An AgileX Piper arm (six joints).
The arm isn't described. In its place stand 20 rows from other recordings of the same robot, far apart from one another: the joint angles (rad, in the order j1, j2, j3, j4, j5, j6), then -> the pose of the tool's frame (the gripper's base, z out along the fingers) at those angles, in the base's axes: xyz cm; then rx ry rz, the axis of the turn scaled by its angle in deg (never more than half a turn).
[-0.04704 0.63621 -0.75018 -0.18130 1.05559 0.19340] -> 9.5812 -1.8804 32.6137 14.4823 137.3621 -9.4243
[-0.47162 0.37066 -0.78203 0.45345 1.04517 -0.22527] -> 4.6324 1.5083 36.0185 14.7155 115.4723 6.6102
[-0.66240 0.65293 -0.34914 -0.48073 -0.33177 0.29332] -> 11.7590 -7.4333 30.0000 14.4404 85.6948 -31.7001
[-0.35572 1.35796 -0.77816 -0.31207 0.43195 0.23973] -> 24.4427 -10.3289 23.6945 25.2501 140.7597 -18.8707
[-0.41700 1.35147 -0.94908 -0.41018 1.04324 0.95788] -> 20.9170 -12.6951 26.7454 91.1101 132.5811 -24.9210
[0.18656 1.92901 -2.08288 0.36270 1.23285 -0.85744] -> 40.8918 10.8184 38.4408 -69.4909 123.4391 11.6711
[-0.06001 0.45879 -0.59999 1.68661 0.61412 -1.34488] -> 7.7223 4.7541 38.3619 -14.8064 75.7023 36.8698
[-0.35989 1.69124 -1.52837 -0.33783 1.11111 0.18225] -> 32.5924 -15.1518 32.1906 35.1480 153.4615 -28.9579
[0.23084 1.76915 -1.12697 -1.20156 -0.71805 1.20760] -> 36.4776 14.3090 26.1067 -33.2886 100.4308 48.0721
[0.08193 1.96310 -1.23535 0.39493 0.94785 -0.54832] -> 35.6097 5.7771 15.0529 -34.2623 171.2078 27.5921
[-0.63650 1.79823 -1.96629 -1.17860 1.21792 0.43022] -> 25.6309 -28.7566 45.0368 61.1657 112.1793 -93.0192
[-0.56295 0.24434 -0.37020 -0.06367 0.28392 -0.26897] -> 5.5389 -3.6872 29.6904 12.0284 95.9324 -39.6899
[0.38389 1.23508 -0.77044 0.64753 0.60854 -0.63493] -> 20.9614 11.8513 26.4297 -41.0555 135.0290 32.3906
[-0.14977 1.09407 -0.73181 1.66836 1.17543 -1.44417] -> 19.8339 5.4597 34.3042 -28.7307 93.3274 62.9565
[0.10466 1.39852 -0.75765 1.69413 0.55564 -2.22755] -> 27.6820 7.6977 25.9067 -52.3885 100.9733 17.2384
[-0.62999 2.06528 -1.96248 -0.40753 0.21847 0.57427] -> 40.5567 -30.5373 35.1827 43.7857 93.6669 -23.0485
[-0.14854 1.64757 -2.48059 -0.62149 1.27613 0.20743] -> 25.6432 -8.9638 59.2607 31.3067 102.0161 -37.2419
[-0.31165 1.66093 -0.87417 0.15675 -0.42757 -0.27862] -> 33.8232 -11.5149 23.1347 11.9745 106.0749 -21.2611
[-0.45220 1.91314 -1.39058 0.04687 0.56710 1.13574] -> 37.5916 -18.0063 21.3589 107.9915 102.7919 17.1722
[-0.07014 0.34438 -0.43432 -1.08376 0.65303 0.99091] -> 6.2288 -5.3359 30.7783 27.6315 95.8380 -30.7294
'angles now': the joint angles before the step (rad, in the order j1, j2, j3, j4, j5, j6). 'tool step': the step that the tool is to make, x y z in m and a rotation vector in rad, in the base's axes. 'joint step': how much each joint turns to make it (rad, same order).
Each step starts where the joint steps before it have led.
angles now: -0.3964 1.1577 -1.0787 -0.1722 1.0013 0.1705
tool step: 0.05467 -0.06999 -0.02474 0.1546 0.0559 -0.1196
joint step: -0.1810 0.3219 -0.2065 0.1499 0.0000 -0.0791
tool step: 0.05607 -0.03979 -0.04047 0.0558 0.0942 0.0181
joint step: -0.0088 0.2836 -0.1976 0.0073 0.0229 -0.0309
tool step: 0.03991 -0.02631 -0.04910 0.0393 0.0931 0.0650
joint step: 0.0000 0.2296 -0.1557 0.0020 0.0246 -0.0689
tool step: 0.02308 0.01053 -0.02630 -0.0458 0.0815 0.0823
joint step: 0.0653 0.0859 -0.0377 -0.0874 -0.0025 0.0084
